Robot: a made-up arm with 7 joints.
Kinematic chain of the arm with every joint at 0, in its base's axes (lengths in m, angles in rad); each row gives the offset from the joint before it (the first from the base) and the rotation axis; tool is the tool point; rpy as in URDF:
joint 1: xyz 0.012 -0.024 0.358 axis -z
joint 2: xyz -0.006 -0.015 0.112 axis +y
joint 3: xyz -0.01 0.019 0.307 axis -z
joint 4: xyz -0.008 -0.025 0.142 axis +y
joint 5: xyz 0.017 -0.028 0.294 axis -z
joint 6: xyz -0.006 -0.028 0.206 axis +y
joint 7: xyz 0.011 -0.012 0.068 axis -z
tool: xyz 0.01 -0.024 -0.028 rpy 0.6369 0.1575 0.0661
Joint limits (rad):
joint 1: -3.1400..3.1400
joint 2: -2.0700..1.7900
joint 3: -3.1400..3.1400
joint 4: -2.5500..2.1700
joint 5: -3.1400..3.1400
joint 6: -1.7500..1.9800
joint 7: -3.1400..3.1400
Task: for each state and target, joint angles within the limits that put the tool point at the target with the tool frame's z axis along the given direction. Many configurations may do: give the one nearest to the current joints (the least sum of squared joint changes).
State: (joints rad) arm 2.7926 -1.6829 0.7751 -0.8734 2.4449 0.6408 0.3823
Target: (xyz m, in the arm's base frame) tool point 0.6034 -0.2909 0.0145 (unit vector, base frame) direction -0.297 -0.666 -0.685
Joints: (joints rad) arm 3.1198 -1.5668 0.6052 -1.2399 2.2413 0.5842 0.6468
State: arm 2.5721 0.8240 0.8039 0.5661 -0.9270 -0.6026 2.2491
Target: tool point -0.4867 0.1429 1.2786 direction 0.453 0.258 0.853
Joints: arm 3.1151 0.5173 0.7480 0.2601 -1.0939 -0.5326 2.0979
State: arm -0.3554 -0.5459 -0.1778 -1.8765 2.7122 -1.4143 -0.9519
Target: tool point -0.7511 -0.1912 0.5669 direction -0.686 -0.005 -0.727
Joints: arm -0.1878 -0.6508 -0.0206 -1.3603 2.7244 -0.3008 -0.8156
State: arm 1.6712 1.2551 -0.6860 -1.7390 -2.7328 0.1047 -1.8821
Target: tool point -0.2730 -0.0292 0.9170 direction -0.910 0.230 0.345
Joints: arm 1.4453 1.0796 -0.5546 -2.1336 -3.1400 -0.8176 -2.2537
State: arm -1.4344 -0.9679 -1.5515 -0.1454 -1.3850 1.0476 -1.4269
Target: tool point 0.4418 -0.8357 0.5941 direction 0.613 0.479 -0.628
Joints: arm -1.8513 -1.5006 -1.9193 -0.4654 -1.9299 1.0505 -1.7157
